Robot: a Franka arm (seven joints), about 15 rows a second.
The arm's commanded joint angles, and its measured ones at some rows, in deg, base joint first. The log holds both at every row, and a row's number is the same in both.
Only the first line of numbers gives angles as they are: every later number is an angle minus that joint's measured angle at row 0.
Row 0, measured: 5.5 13.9 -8.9 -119.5 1.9 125.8 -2.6
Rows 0 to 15, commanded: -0.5 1.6 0.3 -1.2 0.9 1.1 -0.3; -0.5 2.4 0.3 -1.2 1.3 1.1 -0.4; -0.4 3.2 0.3 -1.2 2.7 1.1 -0.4; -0.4 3.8 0.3 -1.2 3.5 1.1 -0.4; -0.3 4.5 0.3 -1.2 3.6 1.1 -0.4; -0.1 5.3 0.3 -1.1 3.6 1.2 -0.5; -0.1 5.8 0.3 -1.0 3.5 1.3 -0.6; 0.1 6.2 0.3 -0.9 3.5 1.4 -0.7; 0.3 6.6 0.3 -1.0 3.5 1.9 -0.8; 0.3 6.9 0.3 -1.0 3.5 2.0 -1.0; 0.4 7.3 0.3 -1.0 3.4 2.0 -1.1; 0.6 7.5 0.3 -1.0 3.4 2.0 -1.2; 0.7 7.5 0.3 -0.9 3.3 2.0 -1.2; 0.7 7.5 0.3 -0.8 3.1 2.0 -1.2; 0.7 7.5 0.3 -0.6 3.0 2.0 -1.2; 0.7 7.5 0.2 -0.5 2.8 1.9 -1.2
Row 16, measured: 0.6 7.8 0.3 -0.4 2.5 1.6 -0.3
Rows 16 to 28, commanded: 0.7 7.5 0.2 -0.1 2.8 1.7 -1.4; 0.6 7.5 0.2 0.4 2.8 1.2 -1.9; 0.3 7.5 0.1 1.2 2.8 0.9 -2.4; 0.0 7.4 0.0 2.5 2.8 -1.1 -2.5; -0.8 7.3 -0.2 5.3 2.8 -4.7 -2.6; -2.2 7.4 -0.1 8.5 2.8 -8.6 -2.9; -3.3 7.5 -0.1 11.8 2.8 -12.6 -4.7; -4.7 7.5 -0.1 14.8 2.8 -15.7 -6.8; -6.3 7.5 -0.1 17.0 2.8 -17.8 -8.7; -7.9 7.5 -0.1 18.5 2.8 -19.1 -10.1; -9.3 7.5 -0.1 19.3 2.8 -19.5 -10.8; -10.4 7.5 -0.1 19.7 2.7 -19.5 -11.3; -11.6 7.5 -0.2 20.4 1.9 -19.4 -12.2
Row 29, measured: -9.1 7.4 -0.8 19.4 2.4 -18.9 -10.4
